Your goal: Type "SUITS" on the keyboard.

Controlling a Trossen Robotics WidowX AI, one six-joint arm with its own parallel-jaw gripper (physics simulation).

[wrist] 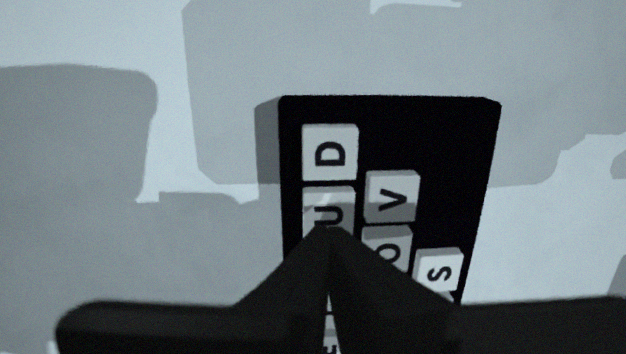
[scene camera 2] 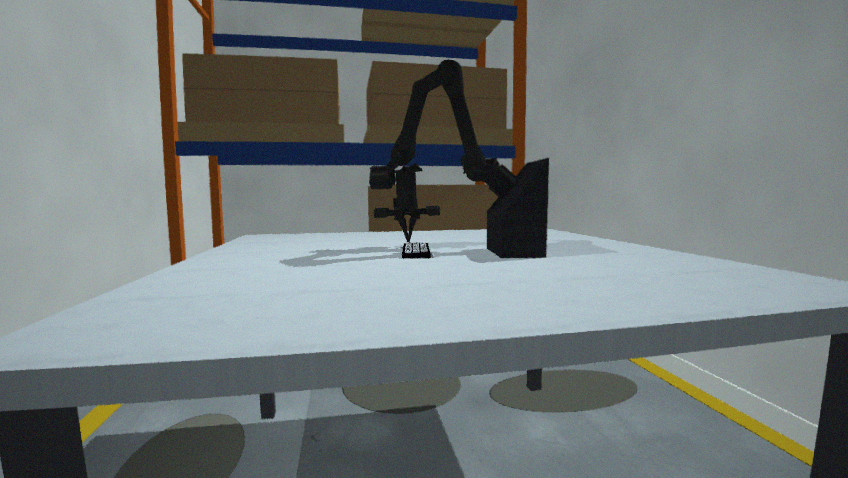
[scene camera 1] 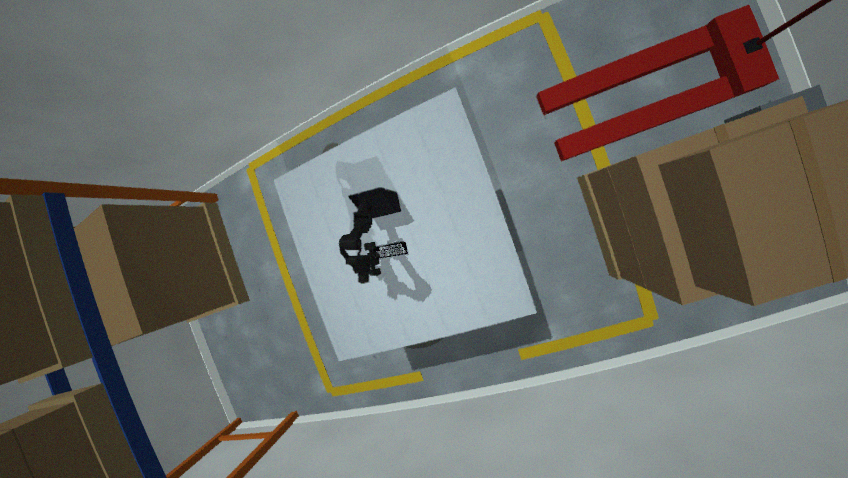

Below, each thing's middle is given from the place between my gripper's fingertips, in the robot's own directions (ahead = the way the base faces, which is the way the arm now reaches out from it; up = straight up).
Right now the black keyboard (wrist: 407,175) is 10 mm behind my hand, 70 mm to the left of it and 10 mm below it.
